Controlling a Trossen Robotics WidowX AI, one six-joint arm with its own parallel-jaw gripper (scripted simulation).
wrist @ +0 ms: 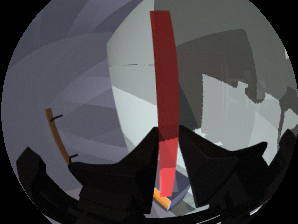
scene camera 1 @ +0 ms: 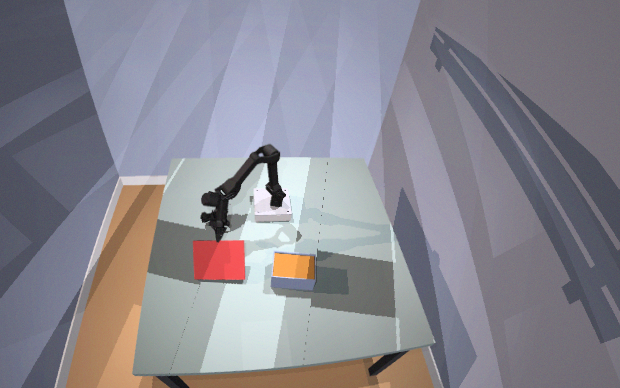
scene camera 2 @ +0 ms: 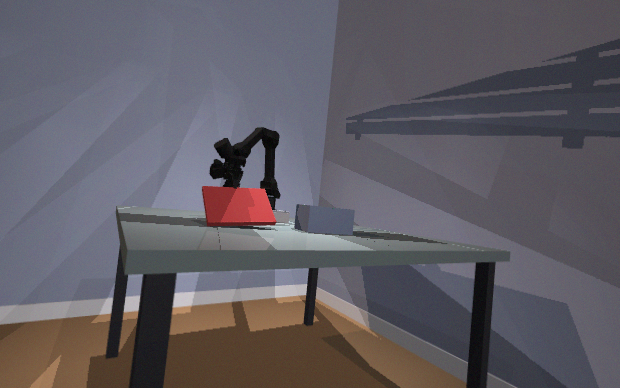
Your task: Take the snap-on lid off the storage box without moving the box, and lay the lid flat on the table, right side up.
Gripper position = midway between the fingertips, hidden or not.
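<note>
Scene camera 2 shows the gripper [scene camera 2: 234, 190], together with a grey storage box [scene camera 2: 314, 219] and a red lid [scene camera 2: 224, 206]. From the wrist: the lid [wrist: 165, 57] and the gripper [wrist: 167, 130] are visible. The lid [scene camera 1: 212, 260] is visible here too.
</note>
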